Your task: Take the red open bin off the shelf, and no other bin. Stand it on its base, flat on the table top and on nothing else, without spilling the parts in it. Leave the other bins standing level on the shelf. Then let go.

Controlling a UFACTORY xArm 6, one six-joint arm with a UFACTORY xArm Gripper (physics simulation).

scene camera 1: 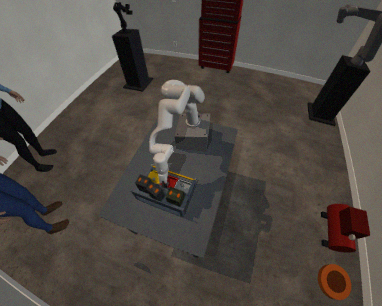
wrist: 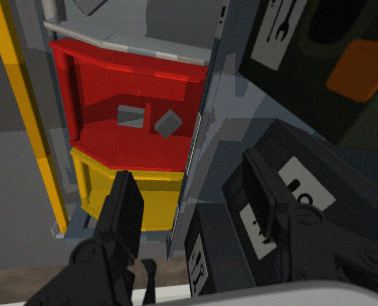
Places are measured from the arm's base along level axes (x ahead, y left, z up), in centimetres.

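Pixels of known places: gripper, between the fingertips: [scene camera 1: 165, 182] [wrist: 189, 176]; arm's base, origin of its link: [scene camera 1: 193, 121].
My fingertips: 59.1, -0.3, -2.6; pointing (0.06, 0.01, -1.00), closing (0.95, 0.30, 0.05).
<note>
Ahead of a thing's pixels: the offset from my fingertips to its top centre, as dx, dy, dz. Level surfaces: height alone.
The red open bin @(-2.5, -0.9, -7.3) [scene camera 1: 172, 181] [wrist: 125, 152] sits on the shelf [scene camera 1: 159, 206] [wrist: 227, 95], with a grey block @(-4.8, -3.0, -13.0) [wrist: 131, 116] and a tilted grey block @(-0.2, -3.7, -13.0) [wrist: 168, 124] inside. The yellow bin @(-3.0, -12.1, -7.3) [scene camera 1: 153, 176] [wrist: 155, 202] is on one side of it and the light grey bin @(-2.3, +10.3, -7.3) [scene camera 1: 184, 185] [wrist: 175, 32] on the other. My gripper [wrist: 189, 176] is open and empty above the shelf. In the wrist view one finger hangs over the yellow bin and the other over the dark cases. In the scene view the fingers are too small to read.
Dark cases @(+9.6, -3.0, +8.0) [scene camera 1: 156, 191] @(+6.5, -13.0, +6.8) [scene camera 1: 143, 183] [wrist: 280, 150] and a dark green case @(+7.5, +10.1, +4.3) [scene camera 1: 175, 196] [wrist: 300, 95] with orange parts stand on top of the shelf unit, beside the bins. A yellow bar @(-13.0, -0.7, -8.9) [scene camera 1: 183, 175] [wrist: 31, 112] runs along the bin side. The unit stands on the grey table @(dz -15.4) [scene camera 1: 125, 195].
</note>
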